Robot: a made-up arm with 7 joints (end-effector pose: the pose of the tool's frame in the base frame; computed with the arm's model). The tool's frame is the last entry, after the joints. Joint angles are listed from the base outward.
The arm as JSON. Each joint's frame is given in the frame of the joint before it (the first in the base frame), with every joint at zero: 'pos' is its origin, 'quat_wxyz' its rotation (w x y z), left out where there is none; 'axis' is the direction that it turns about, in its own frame. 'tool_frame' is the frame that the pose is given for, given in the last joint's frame.
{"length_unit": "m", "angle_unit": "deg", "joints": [
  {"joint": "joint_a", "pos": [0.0, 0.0, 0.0], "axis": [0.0, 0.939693, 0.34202]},
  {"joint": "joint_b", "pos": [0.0, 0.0, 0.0], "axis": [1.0, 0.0, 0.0]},
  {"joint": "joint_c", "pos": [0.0, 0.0, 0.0], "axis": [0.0, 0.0, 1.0]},
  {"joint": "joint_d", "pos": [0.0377, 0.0, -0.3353], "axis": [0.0, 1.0, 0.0]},
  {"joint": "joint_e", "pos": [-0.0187, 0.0, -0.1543], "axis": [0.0, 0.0, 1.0]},
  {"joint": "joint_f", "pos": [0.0, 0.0, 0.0], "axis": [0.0, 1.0, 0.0]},
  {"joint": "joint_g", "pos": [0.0, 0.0, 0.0], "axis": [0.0, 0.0, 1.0]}
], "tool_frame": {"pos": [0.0, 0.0, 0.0]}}
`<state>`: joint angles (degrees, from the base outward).
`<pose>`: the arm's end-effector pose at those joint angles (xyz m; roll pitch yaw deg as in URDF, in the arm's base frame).
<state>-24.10 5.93 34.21 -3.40 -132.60 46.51 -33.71</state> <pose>0.2171 0.0489 -0.4380 -13.14 61.97 -136.03</pose>
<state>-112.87 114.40 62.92 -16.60 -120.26 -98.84 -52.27</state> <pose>-0.0981 0.4570 0.1559 -174.30 38.03 -11.64</pose>
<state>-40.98 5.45 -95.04 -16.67 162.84 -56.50 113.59</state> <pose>0.2953 -0.0541 -0.3906 -55.60 56.41 152.15</pose>
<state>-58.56 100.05 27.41 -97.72 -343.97 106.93 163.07</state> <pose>0.0638 0.2674 0.2696 -96.02 60.66 151.88</pose>
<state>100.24 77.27 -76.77 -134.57 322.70 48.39 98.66</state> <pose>-0.2640 0.1070 0.0499 12.08 48.64 34.39</pose>
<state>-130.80 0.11 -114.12 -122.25 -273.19 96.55 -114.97</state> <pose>0.1970 -0.2549 -0.0142 -69.08 -23.48 116.72</pose>
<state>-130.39 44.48 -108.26 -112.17 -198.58 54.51 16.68</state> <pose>0.2984 -0.0982 0.1523 -25.99 7.86 -43.16</pose>
